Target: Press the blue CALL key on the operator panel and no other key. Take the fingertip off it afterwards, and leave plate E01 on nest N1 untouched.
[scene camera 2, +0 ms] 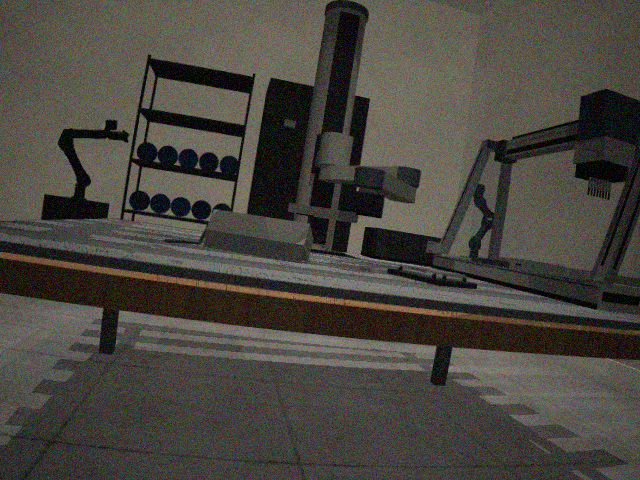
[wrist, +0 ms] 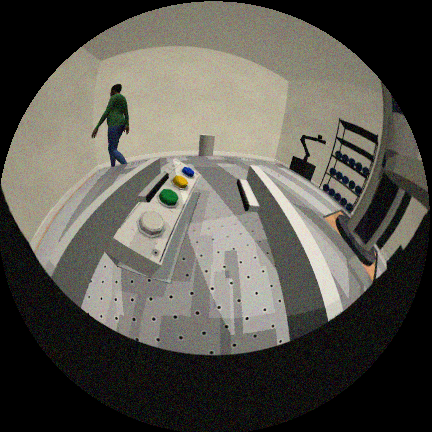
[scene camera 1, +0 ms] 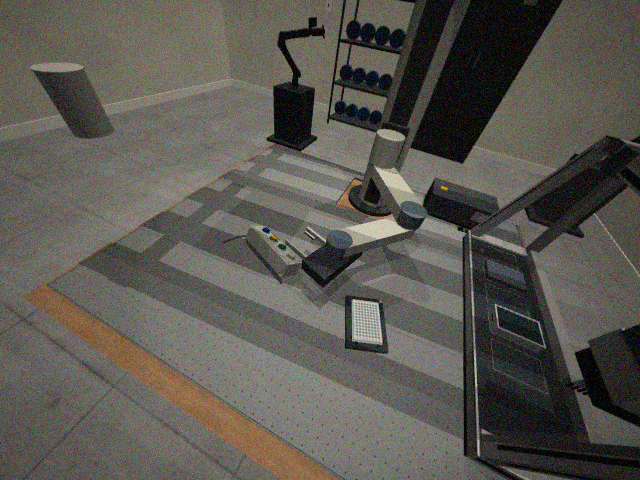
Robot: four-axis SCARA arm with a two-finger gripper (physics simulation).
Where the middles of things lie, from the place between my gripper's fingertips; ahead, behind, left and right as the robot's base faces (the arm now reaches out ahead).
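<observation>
White well plate (scene camera 1: 366, 327): 120 mm ahead of my hand, 310 mm to the left of it and 90 mm below it.
</observation>
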